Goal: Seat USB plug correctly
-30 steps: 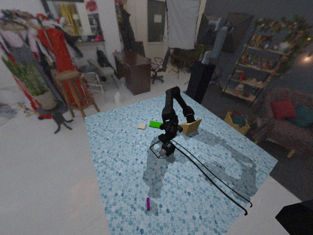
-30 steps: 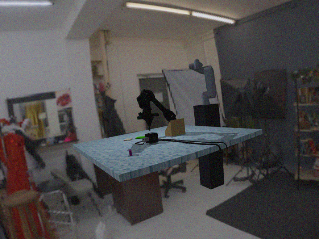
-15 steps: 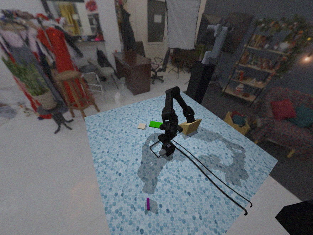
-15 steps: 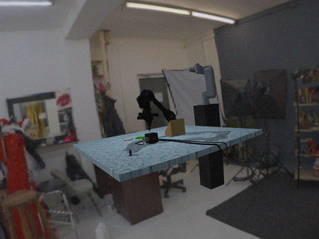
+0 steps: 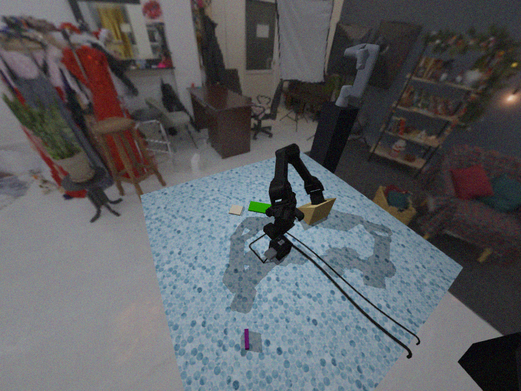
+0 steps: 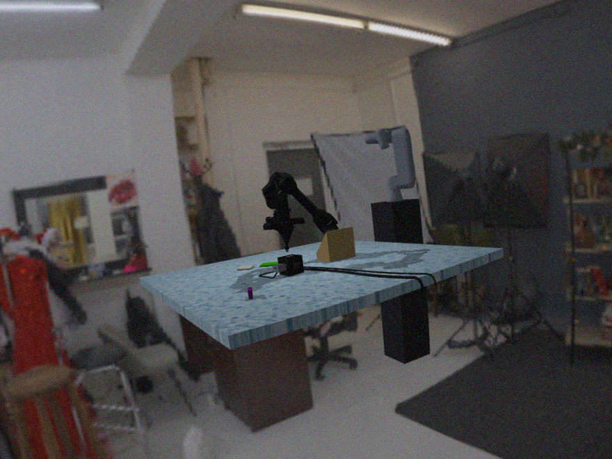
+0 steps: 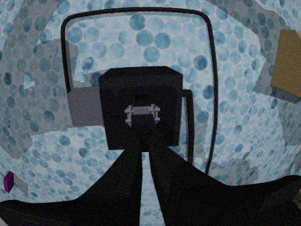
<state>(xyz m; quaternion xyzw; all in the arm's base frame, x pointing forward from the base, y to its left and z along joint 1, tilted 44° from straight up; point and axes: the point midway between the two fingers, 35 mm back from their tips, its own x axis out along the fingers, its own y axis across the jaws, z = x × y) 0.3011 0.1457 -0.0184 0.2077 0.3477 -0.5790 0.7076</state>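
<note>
My gripper tip is 2 cm above the USB plug. The rest, counted from my gripper tip: green block (5 cm behind, 28 cm to the right, 13 cm below); tan tile (10 cm ahead, 33 cm to the right, 13 cm below); USB socket (1 cm to the left, 6 cm below).
</note>
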